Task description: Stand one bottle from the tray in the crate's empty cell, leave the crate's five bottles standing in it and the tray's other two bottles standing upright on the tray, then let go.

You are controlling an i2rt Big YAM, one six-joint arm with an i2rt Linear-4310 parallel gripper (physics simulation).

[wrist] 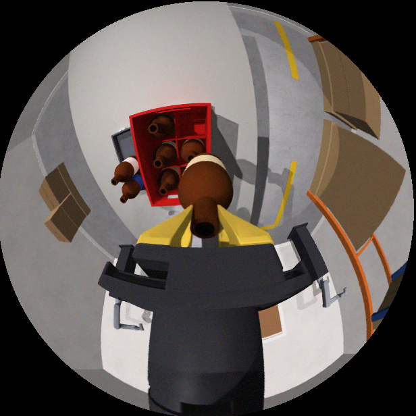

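My gripper (204, 209) is shut on a brown bottle (205, 187) with a cream band, held by its neck. The held bottle overlaps the near right corner of the red crate (141, 161) in the view, and its base is hidden. Several brown bottles stand in the crate: one at the far left (162, 126), one at the middle left (165, 154), one at the middle right (192, 149) and one at the near left (169, 181). The far right cell looks empty; the near right cell is hidden. Two bottles (125, 170) (132, 189) stand at the grey tray (115, 146).
The tray lies close along the crate's left side, partly hidden by it. The pale table top (165, 60) ends in a dark edge right of the crate. Beyond are cardboard boxes (362, 185) (68, 218), yellow floor lines (286, 50) and an orange rack frame (345, 237).
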